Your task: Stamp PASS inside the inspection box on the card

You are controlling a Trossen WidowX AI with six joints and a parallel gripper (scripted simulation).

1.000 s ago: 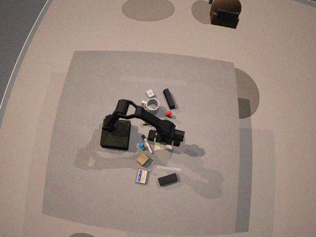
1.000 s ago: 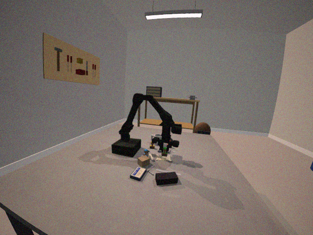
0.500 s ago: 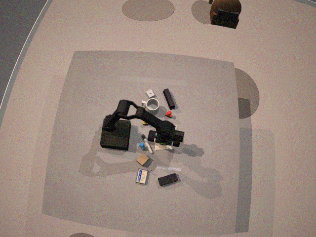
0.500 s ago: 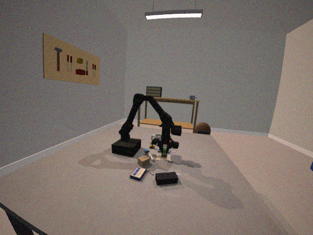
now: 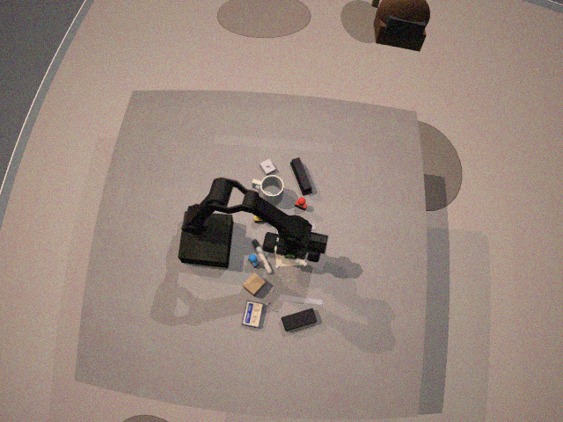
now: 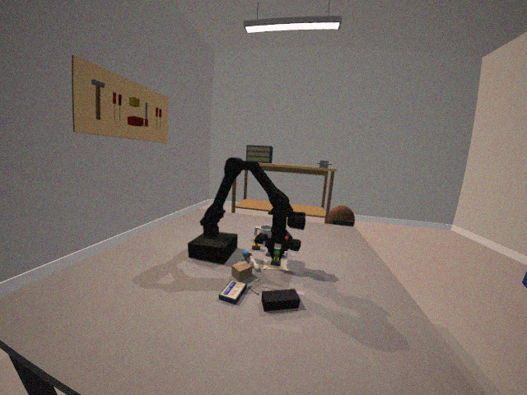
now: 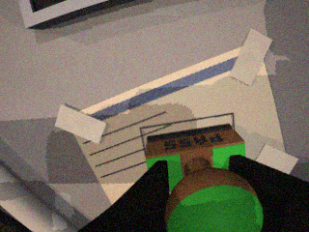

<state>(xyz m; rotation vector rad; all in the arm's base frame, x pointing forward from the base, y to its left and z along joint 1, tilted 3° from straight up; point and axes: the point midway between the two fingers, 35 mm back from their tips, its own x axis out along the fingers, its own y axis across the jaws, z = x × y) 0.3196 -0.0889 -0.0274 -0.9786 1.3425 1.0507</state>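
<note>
Right now the inspection card is 30 mm below my gripper tip. The rest, counted from my gripper tip: marker 110 mm behind, 20 mm to the left, 20 mm below; then dark ink pad 100 mm to the left, 20 mm below; then blue stamp 130 mm behind, 20 mm to the right, 10 mm below.
</note>
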